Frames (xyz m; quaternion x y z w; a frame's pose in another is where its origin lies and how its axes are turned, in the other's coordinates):
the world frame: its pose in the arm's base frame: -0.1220 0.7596 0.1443 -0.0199 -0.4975 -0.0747 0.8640
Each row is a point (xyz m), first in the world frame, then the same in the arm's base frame.
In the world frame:
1: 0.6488 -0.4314 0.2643
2: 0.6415 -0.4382 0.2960
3: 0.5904 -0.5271 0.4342
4: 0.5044 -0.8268 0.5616
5: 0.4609 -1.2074 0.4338
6: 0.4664 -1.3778 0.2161
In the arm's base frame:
1: -0.0923 0.2912 0.8200
2: -0.1240 0.2887 0.8294
3: -0.2809 0.2215 0.8515
4: -0.4772 -0.0514 0.8296
5: -0.4458 -0.4366 0.7124
6: -0.2820 -0.6292 0.6006

